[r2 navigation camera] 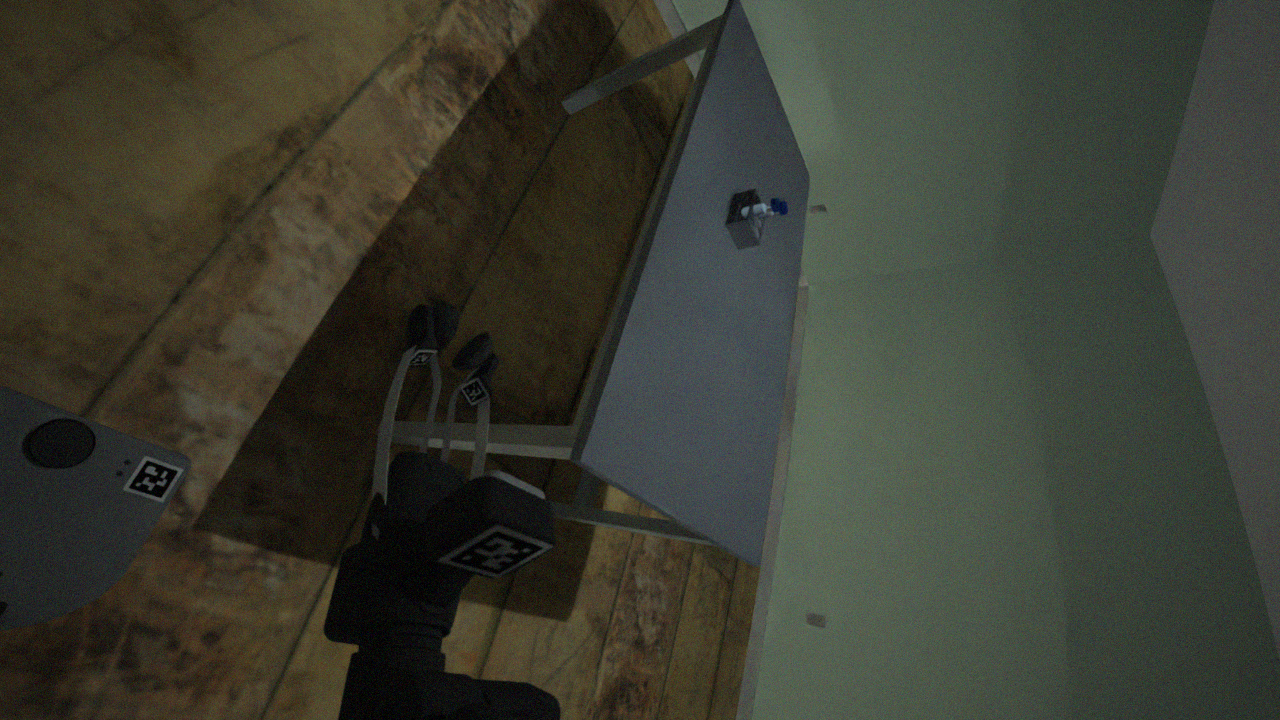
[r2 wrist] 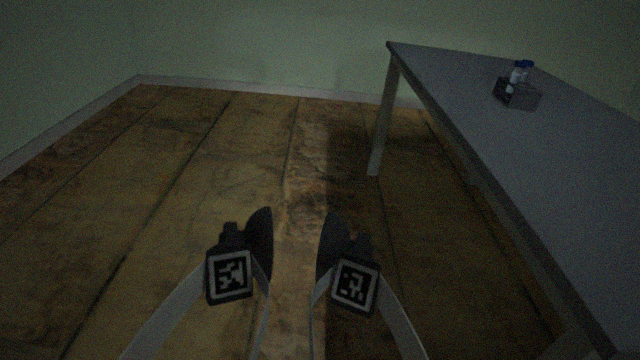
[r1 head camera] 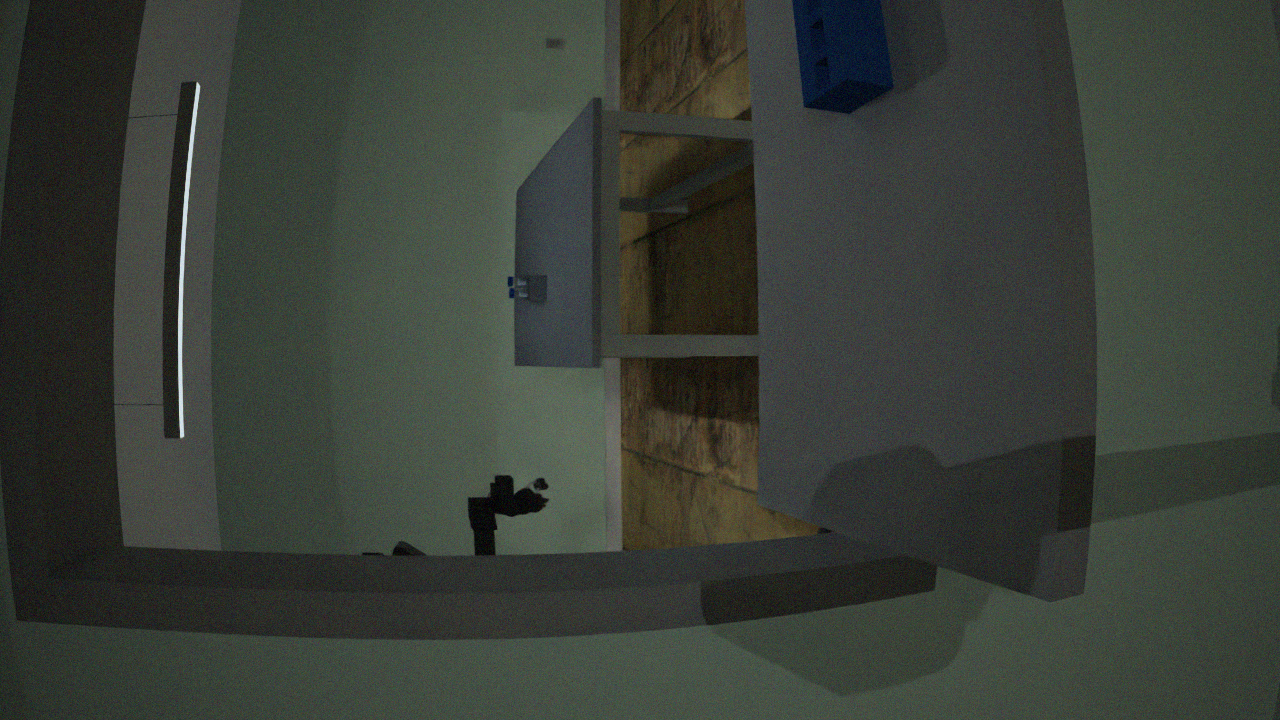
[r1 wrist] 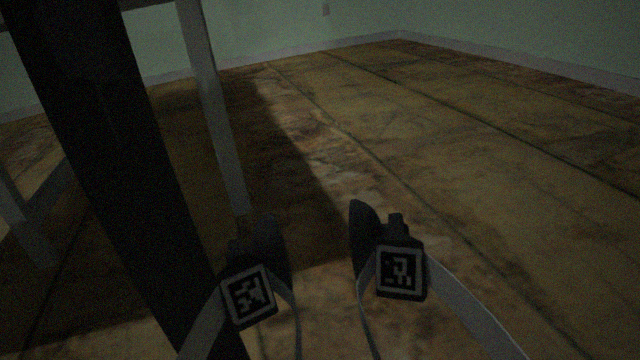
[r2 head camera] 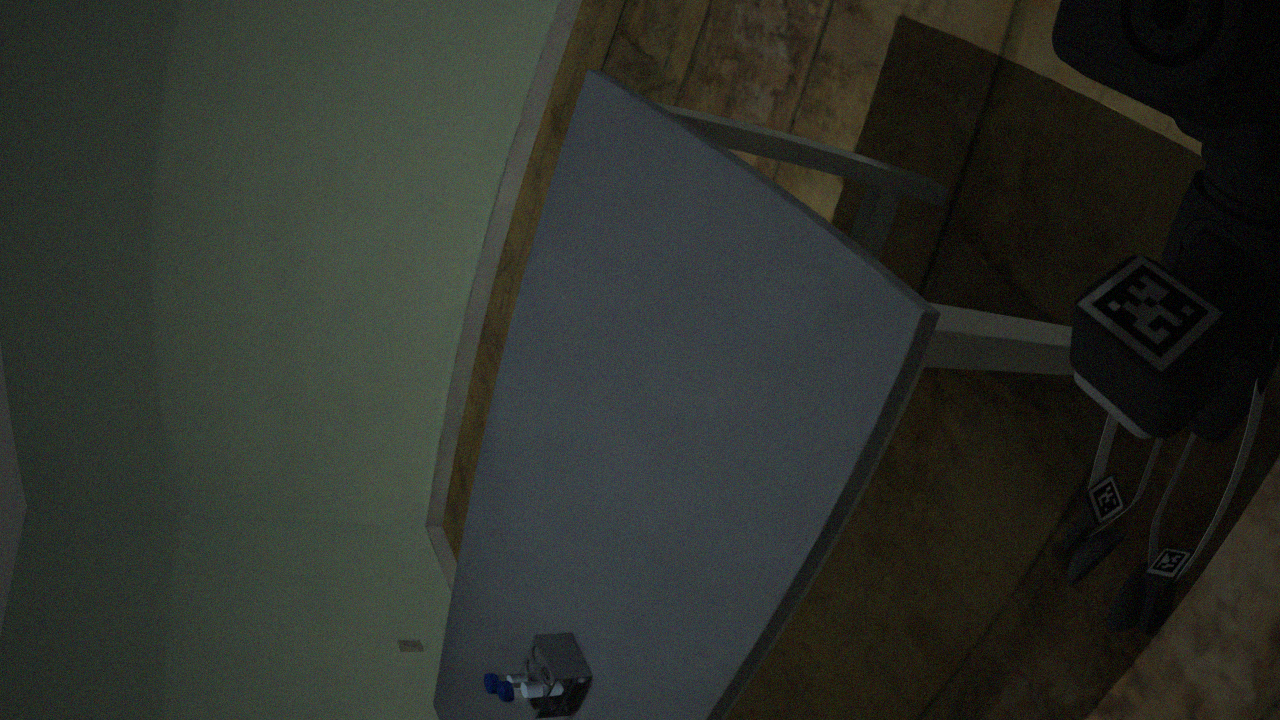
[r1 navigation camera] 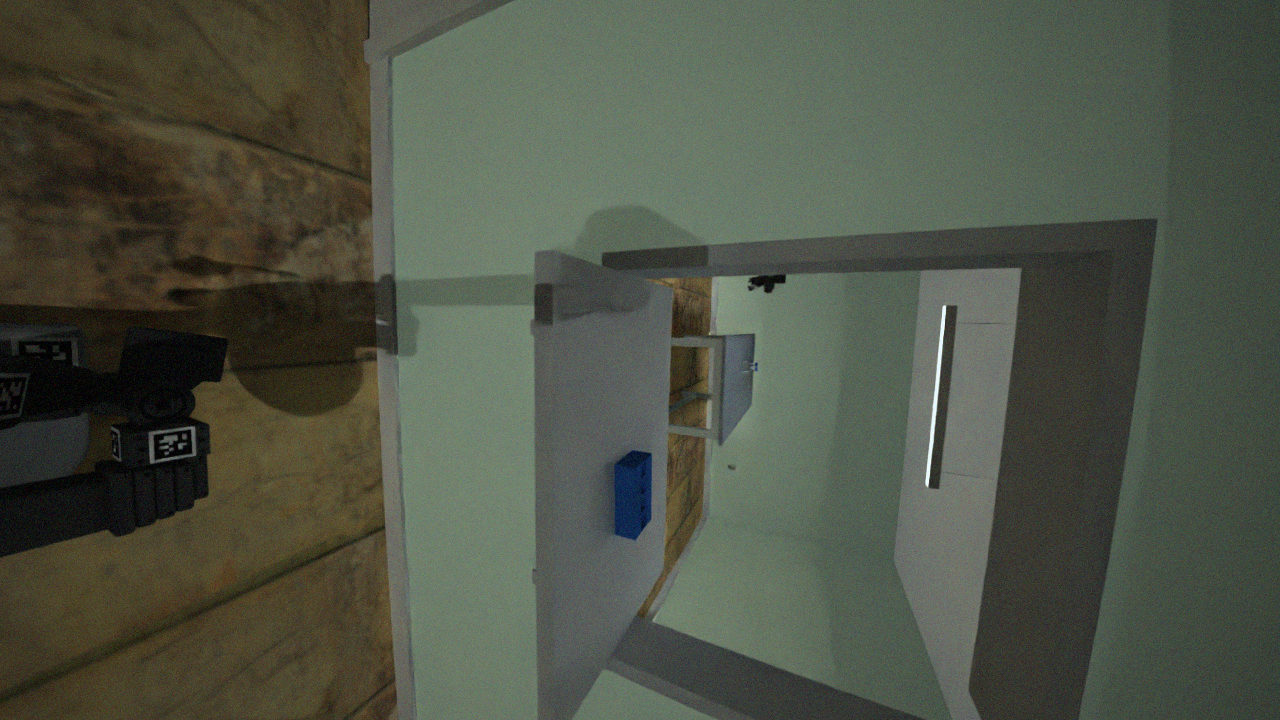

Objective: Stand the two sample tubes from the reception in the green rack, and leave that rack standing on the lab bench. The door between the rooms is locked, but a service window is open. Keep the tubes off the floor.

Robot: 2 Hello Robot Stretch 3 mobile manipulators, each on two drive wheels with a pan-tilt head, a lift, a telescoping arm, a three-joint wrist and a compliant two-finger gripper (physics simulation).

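Two blue-capped sample tubes (r2 head camera: 540,689) (r2 navigation camera: 757,210) stand side by side in a small grey block (r2 head camera: 562,658) (r2 navigation camera: 744,234) (r2 wrist: 525,99) on the grey table (r2 head camera: 680,358) (r2 navigation camera: 707,340) (r2 wrist: 575,165). They also show small through the window in r1's head view. The green rack does not show in any view. r1's gripper (r1 wrist: 315,220) is open and empty, low above the floor beside a table-like frame. r2's gripper (r2 wrist: 296,225) (r2 head camera: 1109,582) (r2 navigation camera: 454,338) is open and empty beside the grey table's long edge, below its top and well away from the tubes.
A blue rack (r1 head camera: 845,62) (r1 navigation camera: 632,497) stands on the broad grey ledge (r1 head camera: 921,268) (r1 navigation camera: 590,402) of the open service window. Dark parts of r2 show beyond the window's side frame. A table leg (r1 wrist: 215,110) and a black post (r1 wrist: 115,150) stand left of r1's gripper.
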